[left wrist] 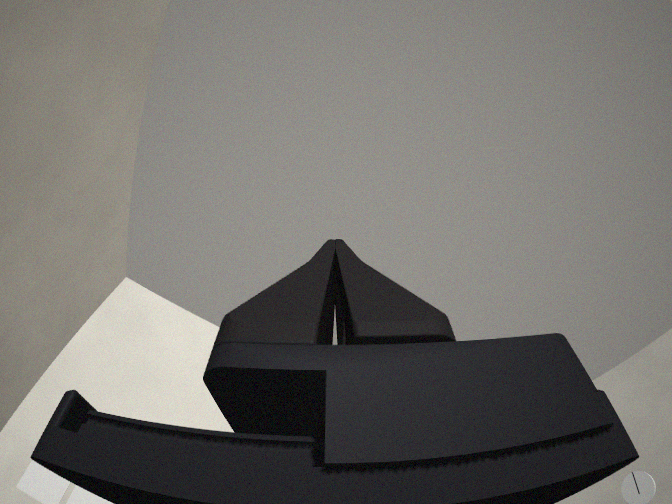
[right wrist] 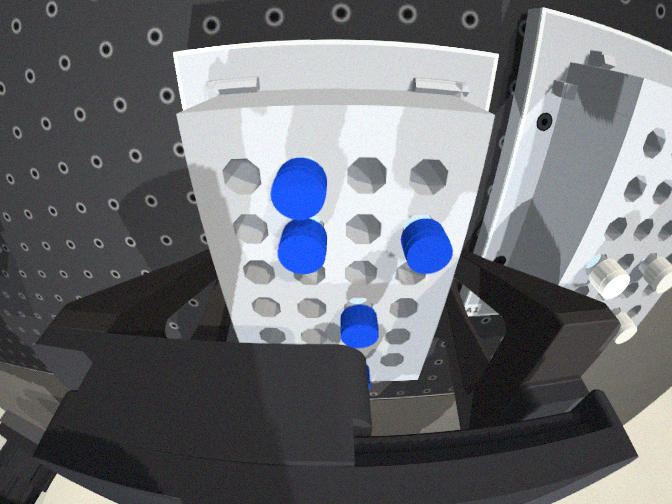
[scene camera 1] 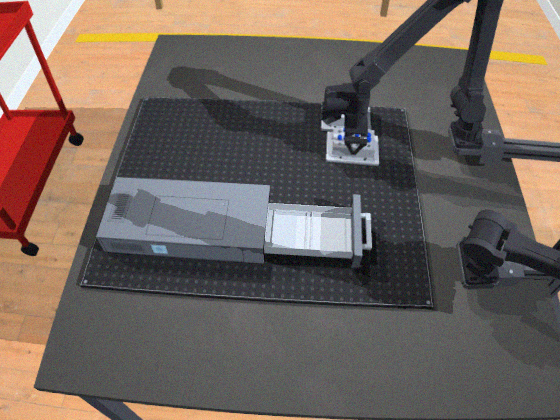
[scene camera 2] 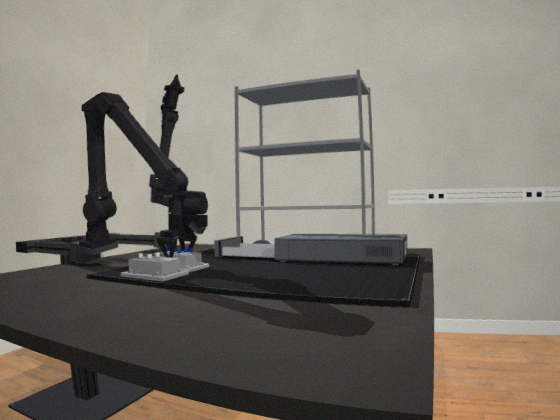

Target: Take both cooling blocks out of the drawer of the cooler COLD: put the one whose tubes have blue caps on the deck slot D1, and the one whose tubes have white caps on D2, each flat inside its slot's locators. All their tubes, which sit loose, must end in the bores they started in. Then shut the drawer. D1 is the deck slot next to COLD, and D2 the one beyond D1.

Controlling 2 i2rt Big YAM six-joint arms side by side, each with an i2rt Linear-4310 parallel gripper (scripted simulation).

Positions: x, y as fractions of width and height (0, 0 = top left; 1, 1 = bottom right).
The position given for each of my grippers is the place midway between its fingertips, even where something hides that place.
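Observation:
Visible to me: my left gripper (left wrist: 0.50, 0.50); my right gripper (right wrist: 0.50, 0.50). A cooler COLD (scene camera 1: 0.38, 0.53) is visible, and so is the same cooler COLD (scene camera 2: 0.61, 0.59); in the left wrist view the cooler COLD is out of frame. A slot D1 (right wrist: 0.47, 0.13) is visible.

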